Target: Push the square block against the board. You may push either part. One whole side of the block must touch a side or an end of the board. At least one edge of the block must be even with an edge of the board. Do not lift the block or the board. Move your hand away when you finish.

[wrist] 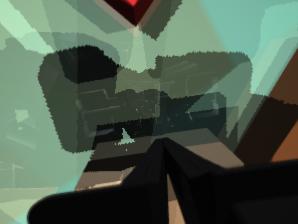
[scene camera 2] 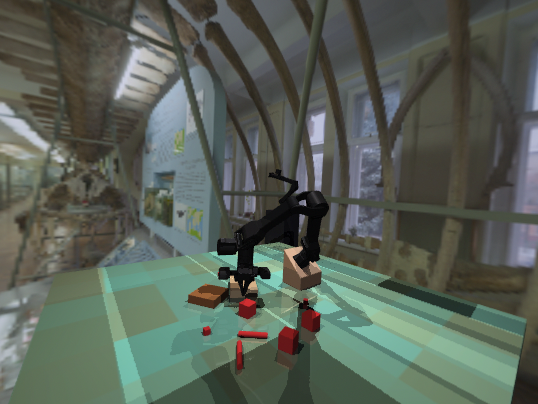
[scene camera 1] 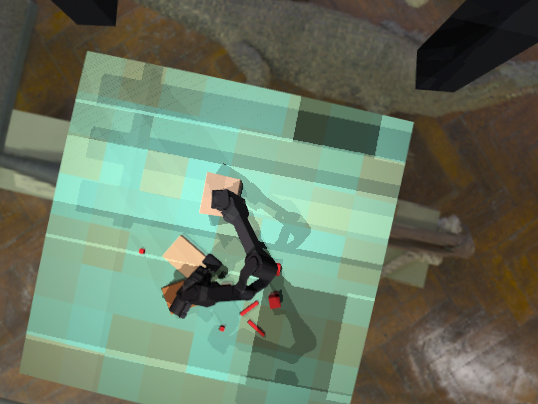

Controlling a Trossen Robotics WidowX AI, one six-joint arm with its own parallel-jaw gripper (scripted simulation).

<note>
In view: my gripper (scene camera 2: 243, 295) and a tan square block (scene camera 1: 183, 255).
My gripper also shows in the wrist view (wrist: 162, 144).
</note>
